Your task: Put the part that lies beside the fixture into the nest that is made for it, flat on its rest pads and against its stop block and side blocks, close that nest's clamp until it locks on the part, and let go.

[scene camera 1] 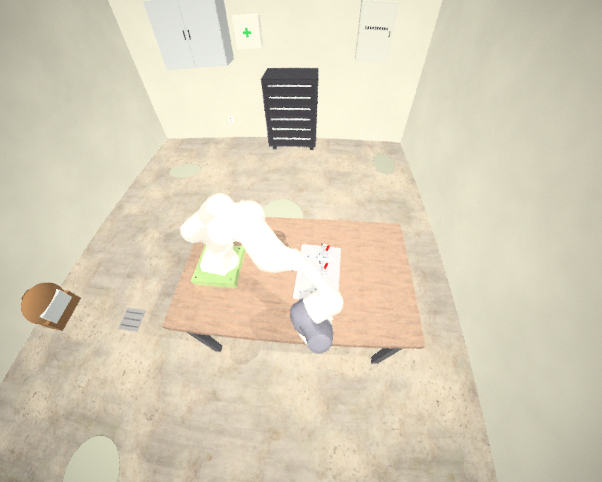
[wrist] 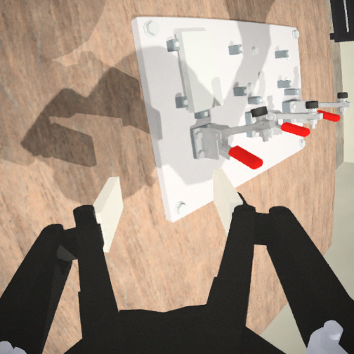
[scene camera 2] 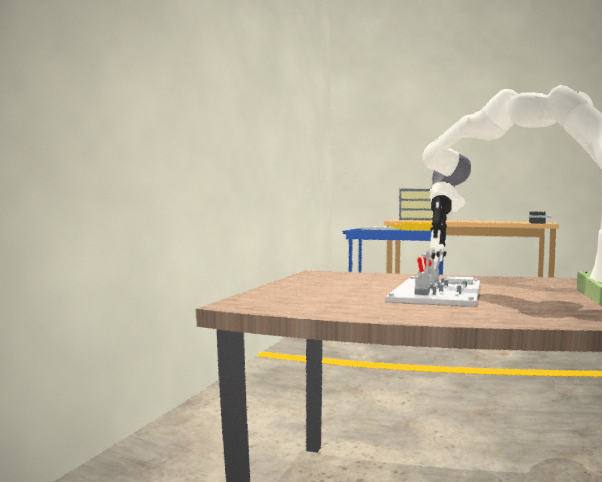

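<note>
The white fixture board (scene camera 1: 307, 281) (scene camera 2: 396, 298) (wrist: 175, 195) lies on the table. The pale rectangular part (wrist: 200, 70) lies in the end nest, beside two small side blocks (wrist: 173, 45) (wrist: 181, 101), its end near the stop block (wrist: 202, 114). Seating contact cannot be told. That nest's clamp (wrist: 206, 142) has a red handle (wrist: 245, 157), and its arm stands raised with its black pad (wrist: 259, 111) off the part. My gripper (scene camera 2: 437, 253) (wrist: 166, 188) is partly open and empty, tilted above the board's edge and the table; its fingers are hidden in scene camera 1.
Two more clamps with red handles (wrist: 295, 130) (wrist: 329, 116) stand raised along the same board beside empty nests. The wooden table (scene camera 1: 371, 281) (scene camera 2: 301, 301) carries the arm's green base (scene camera 1: 216, 278) (scene camera 2: 587, 286). A blue bench (scene camera 2: 386, 234) stands behind.
</note>
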